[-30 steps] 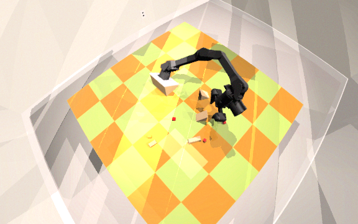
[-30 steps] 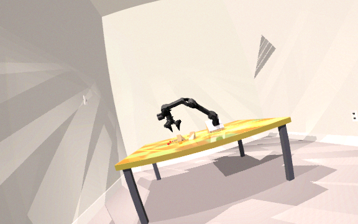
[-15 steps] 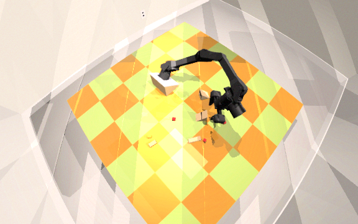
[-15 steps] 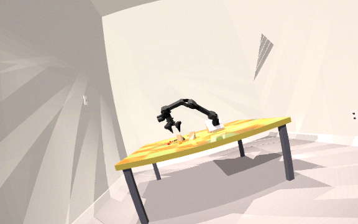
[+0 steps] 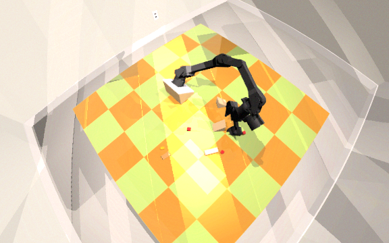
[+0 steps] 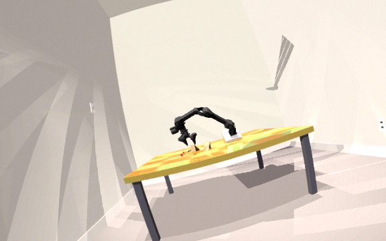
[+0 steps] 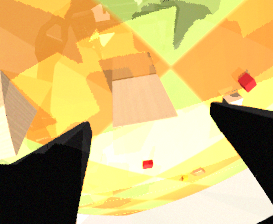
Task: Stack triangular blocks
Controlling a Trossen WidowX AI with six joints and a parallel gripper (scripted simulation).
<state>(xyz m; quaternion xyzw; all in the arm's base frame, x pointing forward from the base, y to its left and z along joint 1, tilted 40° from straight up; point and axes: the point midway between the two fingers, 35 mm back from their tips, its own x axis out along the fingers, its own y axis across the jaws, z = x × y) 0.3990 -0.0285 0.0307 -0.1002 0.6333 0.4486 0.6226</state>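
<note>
Now: gripper tip 50 mm above the tan triangular block, 20 mm past it and 10 mm to the left of it. Round my gripper tip: flat tan piece (350 mm to the right, 140 mm behind, 60 mm below).
</note>
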